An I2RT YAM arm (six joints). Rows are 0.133 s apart.
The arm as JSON. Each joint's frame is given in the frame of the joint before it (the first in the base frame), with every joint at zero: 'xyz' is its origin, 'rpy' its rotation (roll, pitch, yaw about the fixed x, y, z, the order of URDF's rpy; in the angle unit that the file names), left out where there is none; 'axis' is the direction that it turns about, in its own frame. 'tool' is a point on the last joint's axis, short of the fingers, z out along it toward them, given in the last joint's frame.
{
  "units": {
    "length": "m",
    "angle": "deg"
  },
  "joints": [
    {
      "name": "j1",
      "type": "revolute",
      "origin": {
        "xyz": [
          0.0,
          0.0,
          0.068
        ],
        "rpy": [
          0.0,
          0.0,
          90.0
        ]
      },
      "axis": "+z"
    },
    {
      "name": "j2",
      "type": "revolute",
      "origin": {
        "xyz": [
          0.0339,
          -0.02,
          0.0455
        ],
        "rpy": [
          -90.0,
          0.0,
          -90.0
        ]
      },
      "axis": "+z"
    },
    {
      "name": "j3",
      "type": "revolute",
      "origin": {
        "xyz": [
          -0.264,
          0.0,
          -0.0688
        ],
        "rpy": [
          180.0,
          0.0,
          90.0
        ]
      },
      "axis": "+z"
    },
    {
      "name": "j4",
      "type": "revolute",
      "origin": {
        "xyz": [
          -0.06,
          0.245,
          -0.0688
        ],
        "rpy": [
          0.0,
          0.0,
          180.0
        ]
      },
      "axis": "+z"
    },
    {
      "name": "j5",
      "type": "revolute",
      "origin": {
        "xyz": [
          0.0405,
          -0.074,
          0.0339
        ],
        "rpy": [
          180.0,
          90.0,
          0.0
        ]
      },
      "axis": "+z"
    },
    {
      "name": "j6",
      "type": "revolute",
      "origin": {
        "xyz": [
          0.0,
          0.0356,
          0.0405
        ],
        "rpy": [
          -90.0,
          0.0,
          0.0
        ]
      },
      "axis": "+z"
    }
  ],
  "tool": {
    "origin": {
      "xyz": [
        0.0,
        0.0,
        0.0
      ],
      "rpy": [
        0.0,
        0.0,
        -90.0
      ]
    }
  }
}
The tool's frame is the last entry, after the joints.
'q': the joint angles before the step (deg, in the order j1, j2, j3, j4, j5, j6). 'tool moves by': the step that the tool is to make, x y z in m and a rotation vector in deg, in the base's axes. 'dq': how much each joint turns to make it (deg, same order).
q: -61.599 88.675 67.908 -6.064 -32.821 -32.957
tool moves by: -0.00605 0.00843 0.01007 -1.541 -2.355 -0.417
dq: -0.253 -2.909 -1.713 2.113 -0.424 1.534
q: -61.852 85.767 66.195 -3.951 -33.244 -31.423
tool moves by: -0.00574 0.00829 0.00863 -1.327 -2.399 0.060
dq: -0.272 -2.697 -1.679 2.122 -0.867 1.517
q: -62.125 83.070 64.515 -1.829 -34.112 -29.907
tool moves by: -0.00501 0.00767 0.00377 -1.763 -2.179 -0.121
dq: -0.185 -2.394 -2.466 3.348 -0.416 1.243
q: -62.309 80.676 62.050 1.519 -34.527 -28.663
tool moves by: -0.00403 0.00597 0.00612 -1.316 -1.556 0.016
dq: -0.179 -1.881 -1.077 1.558 -0.398 0.835
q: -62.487 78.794 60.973 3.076 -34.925 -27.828
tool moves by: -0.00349 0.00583 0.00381 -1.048 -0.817 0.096
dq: -0.096 -1.675 -1.018 0.781 -0.245 0.229
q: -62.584 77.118 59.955 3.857 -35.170 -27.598
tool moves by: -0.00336 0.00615 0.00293 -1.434 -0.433 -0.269
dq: 0.003 -1.738 -1.162 0.750 0.326 -0.256
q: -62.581 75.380 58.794 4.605 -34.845 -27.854
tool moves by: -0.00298 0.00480 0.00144 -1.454 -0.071 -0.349
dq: -0.042 -1.397 -1.060 0.619 0.422 -0.647
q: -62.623 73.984 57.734 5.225 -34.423 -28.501
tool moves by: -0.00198 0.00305 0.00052 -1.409 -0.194 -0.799
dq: 0.020 -0.969 -1.004 1.161 0.892 -0.385
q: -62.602 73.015 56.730 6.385 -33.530 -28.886
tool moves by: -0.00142 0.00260 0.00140 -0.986 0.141 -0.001
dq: -0.003 -0.726 -0.355 0.062 0.096 -0.685
